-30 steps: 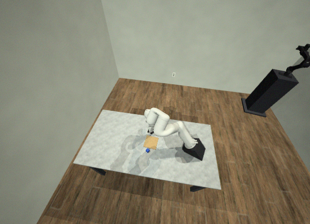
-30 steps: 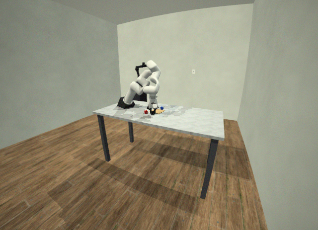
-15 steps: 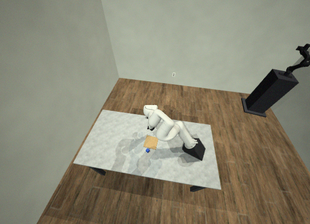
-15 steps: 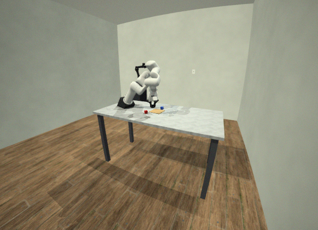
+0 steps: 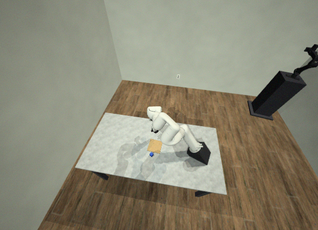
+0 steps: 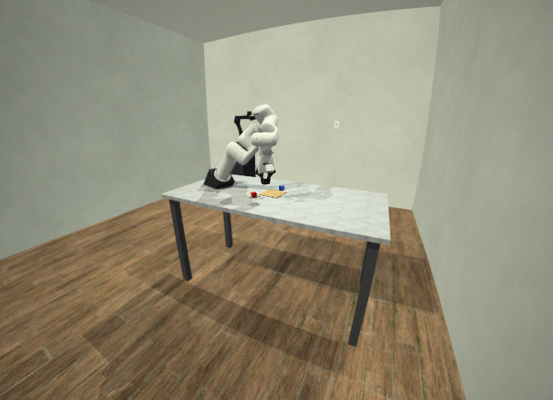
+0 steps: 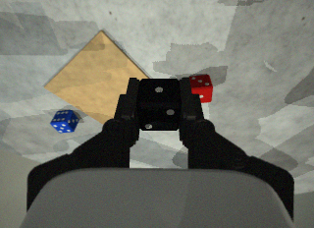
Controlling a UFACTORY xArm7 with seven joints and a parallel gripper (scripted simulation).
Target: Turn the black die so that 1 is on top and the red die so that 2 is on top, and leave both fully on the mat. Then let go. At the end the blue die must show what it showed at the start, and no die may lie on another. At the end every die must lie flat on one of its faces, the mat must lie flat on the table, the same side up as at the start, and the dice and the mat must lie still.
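My gripper is now 110 mm above the red die, 90 mm past it and 10 mm to the left of it. From my hand the other things lie so: black die 10 mm below; then blue die 220 mm to the left, 110 mm below, 30 mm behind; then tan mat 120 mm to the left, 120 mm below, 30 mm behind.
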